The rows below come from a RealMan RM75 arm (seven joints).
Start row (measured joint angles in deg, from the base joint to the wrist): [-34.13 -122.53 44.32 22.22 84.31 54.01 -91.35]
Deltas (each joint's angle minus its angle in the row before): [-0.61 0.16 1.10 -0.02 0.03 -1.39 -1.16]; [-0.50 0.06 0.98 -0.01 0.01 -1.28 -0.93]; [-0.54 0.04 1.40 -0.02 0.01 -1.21 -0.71]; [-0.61 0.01 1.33 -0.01 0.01 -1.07 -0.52]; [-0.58 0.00 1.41 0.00 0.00 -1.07 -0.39]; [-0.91 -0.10 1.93 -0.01 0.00 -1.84 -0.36]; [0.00 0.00 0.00 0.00 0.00 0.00 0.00]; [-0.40 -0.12 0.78 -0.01 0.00 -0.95 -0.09]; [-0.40 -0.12 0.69 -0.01 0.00 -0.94 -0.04]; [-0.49 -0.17 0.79 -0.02 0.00 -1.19 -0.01]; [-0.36 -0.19 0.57 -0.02 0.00 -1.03 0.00]
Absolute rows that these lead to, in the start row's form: [-34.74 -122.37 45.42 22.20 84.34 52.62 -92.51]; [-35.24 -122.31 46.40 22.19 84.35 51.34 -93.44]; [-35.78 -122.27 47.80 22.17 84.36 50.13 -94.15]; [-36.39 -122.26 49.13 22.16 84.37 49.06 -94.67]; [-36.97 -122.26 50.54 22.16 84.37 47.99 -95.06]; [-37.88 -122.36 52.47 22.15 84.37 46.15 -95.42]; [-37.88 -122.36 52.47 22.15 84.37 46.15 -95.42]; [-38.28 -122.48 53.25 22.14 84.37 45.20 -95.51]; [-38.68 -122.60 53.94 22.13 84.37 44.26 -95.55]; [-39.17 -122.77 54.73 22.11 84.37 43.07 -95.56]; [-39.53 -122.96 55.30 22.09 84.37 42.04 -95.56]
